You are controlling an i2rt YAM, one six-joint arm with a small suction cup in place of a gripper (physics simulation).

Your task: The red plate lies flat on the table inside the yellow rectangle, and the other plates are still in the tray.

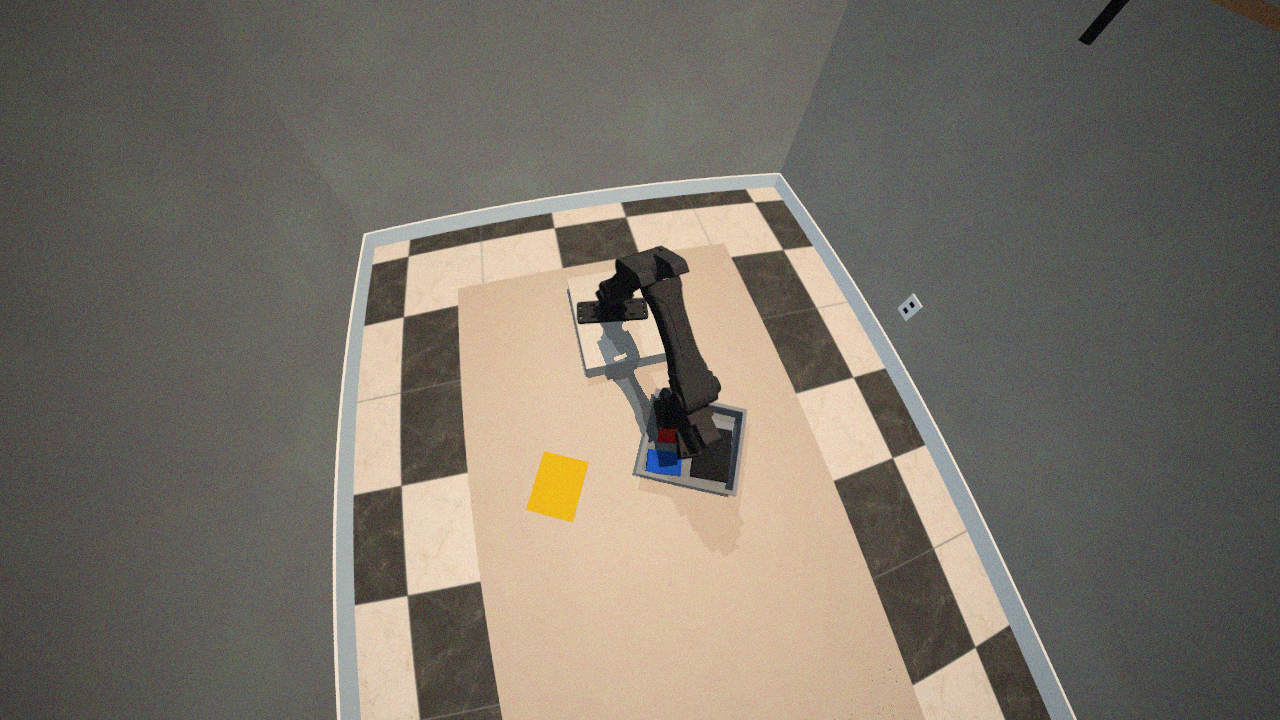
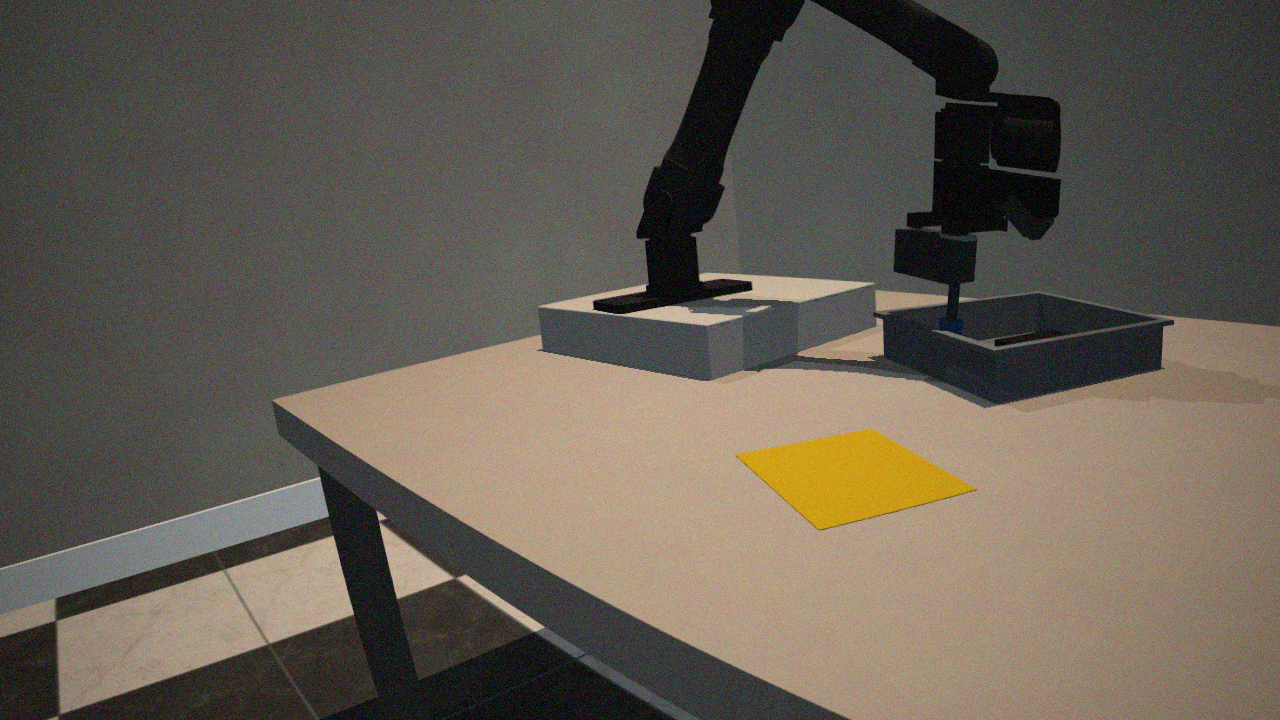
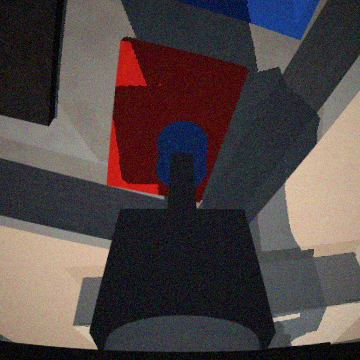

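Pixels of known places: hand, tool point: point(image 3: 181, 136); arm's base, link origin: point(image 1: 612, 311) point(image 2: 675, 298).
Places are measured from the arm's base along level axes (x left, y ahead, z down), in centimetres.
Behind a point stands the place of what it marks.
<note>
The red plate point(image 1: 666, 436) @(x 10.6, y 36.5, z 3.9 cm) point(image 3: 178, 89) @(x 11.7, y 36.5, z 3.9 cm) is in the grey tray point(image 1: 685, 485) @(x 12.9, y 49.5, z 0.8 cm) point(image 2: 1029, 362) @(x 6.3, y 46.4, z 2.6 cm) point(image 3: 53, 193) @(x 20.0, y 29.4, z 3.4 cm), at its near-left end. My blue suction cup point(image 2: 952, 323) point(image 3: 182, 141) sits on the plate's lower middle, at about the height of the tray's rim, and holds the plate. The arm's shadow covers most of the plate. A blue plate point(image 1: 663, 460) @(x 9.0, y 42.5, z 4.5 cm) point(image 3: 282, 14) @(x 6.8, y 40.2, z 4.5 cm) and a black plate point(image 3: 25, 61) @(x 19.5, y 37.9, z 4.4 cm) point(image 2: 1025, 337) @(x 22.4, y 36.4, z 4.4 cm) also lie in the tray. The yellow rectangle point(image 1: 556, 485) @(x -18.0, y 45.8, z 5.7 cm) point(image 2: 855, 477) @(x -18.2, y 47.0, z 5.7 cm) lies on the table left of the tray, with nothing on it.
The arm stands on a white block point(image 2: 680, 345) @(x -8.9, y 13.3, z 2.5 cm) point(image 1: 595, 357) @(x -5.7, y 14.3, z 0.0 cm) at the back of the table, just behind the tray. The tray's walls stand around the plates. The table's left edge point(image 2: 376, 447) @(x -42.0, y 12.8, z 5.7 cm) is beyond the rectangle.
</note>
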